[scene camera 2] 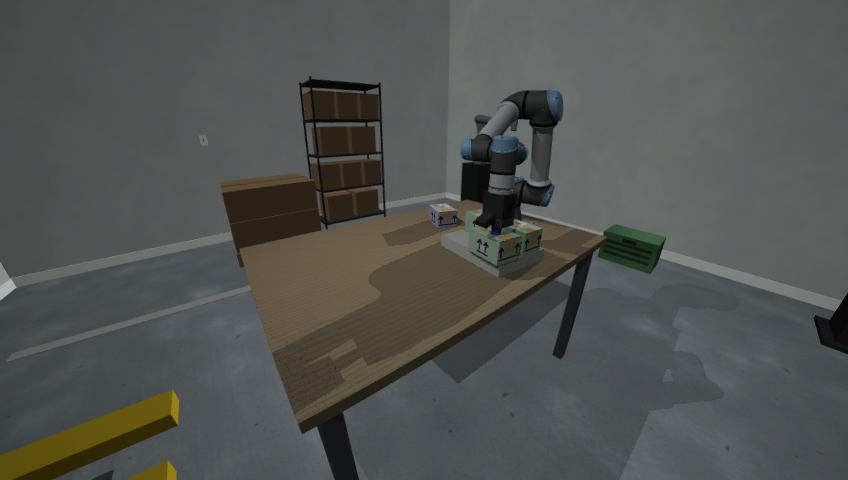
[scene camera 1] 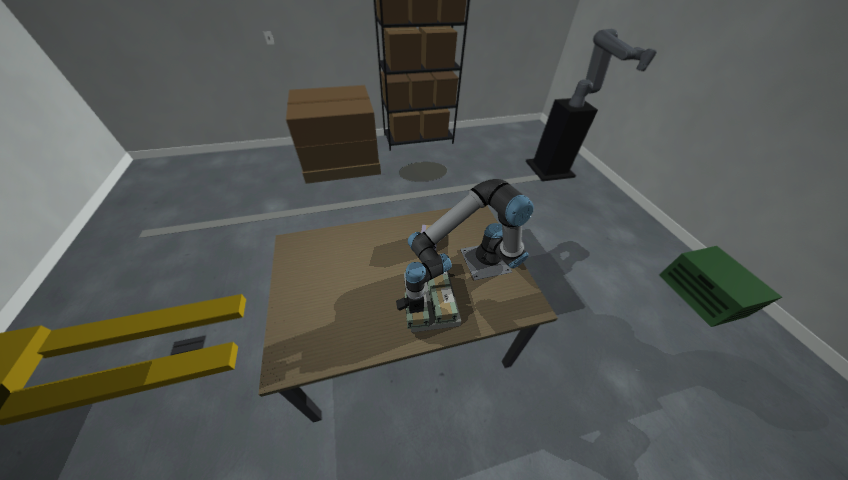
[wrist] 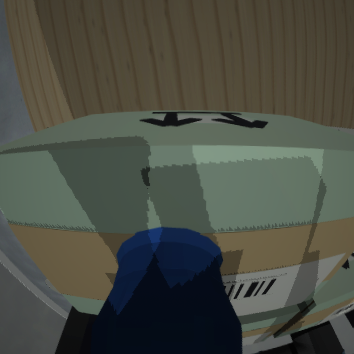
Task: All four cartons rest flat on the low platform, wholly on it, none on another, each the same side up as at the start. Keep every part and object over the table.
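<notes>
My gripper, a blue suction cup (scene camera 2: 496,230) (wrist: 170,250), is on the top of a pale green carton (scene camera 1: 417,319) (scene camera 2: 489,248) (wrist: 260,195) with a tan band. This carton is upright over the front left corner of the low grey platform (scene camera 2: 461,248); I see no gap under it. A second green carton (scene camera 1: 444,309) (scene camera 2: 531,239) stands on the platform to its right in scene camera 1. A third green carton (scene camera 1: 439,278) (scene camera 2: 473,220) stands behind them, partly hidden by the arm. A smaller lilac carton (scene camera 1: 424,227) (scene camera 2: 443,217) stands on the table, off the platform, mostly hidden in scene camera 1.
The wooden table (scene camera 1: 315,297) (scene camera 2: 333,285) carries the arm's base plate (scene camera 1: 476,267) at the right of the platform. Yellow forks (scene camera 1: 148,324) reach toward the table's left side. A green case (scene camera 1: 720,285) (scene camera 2: 631,246) lies on the floor at the right.
</notes>
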